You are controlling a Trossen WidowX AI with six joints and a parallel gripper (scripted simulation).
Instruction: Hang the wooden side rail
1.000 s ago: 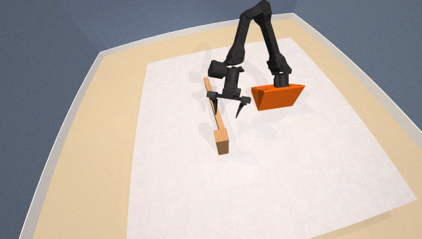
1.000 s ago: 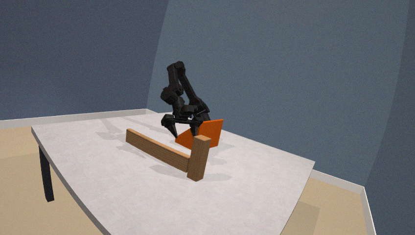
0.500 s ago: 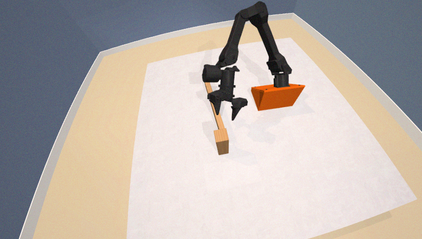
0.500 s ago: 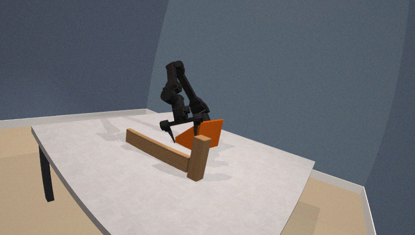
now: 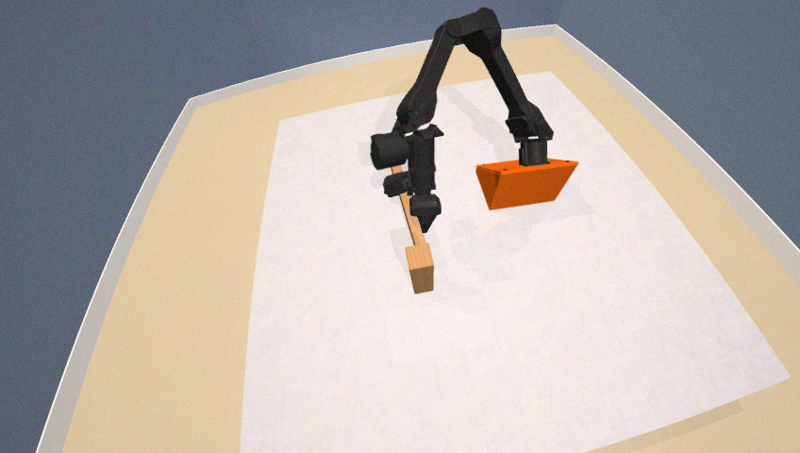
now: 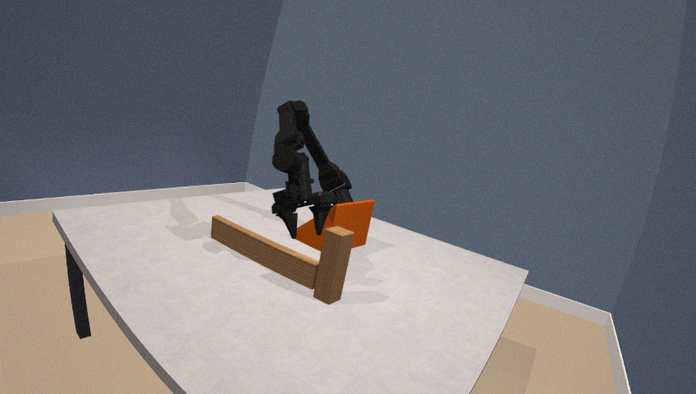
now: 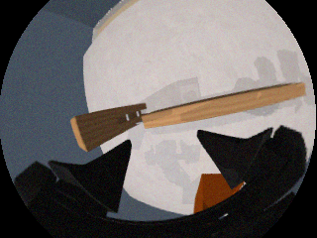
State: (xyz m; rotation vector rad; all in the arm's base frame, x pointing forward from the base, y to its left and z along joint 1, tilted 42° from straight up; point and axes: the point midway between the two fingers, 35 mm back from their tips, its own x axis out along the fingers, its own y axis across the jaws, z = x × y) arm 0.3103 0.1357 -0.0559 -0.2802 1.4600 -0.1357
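The headboard post lies 10 mm ahead of my gripper tip, 110 mm to the left of it and 30 mm below it.
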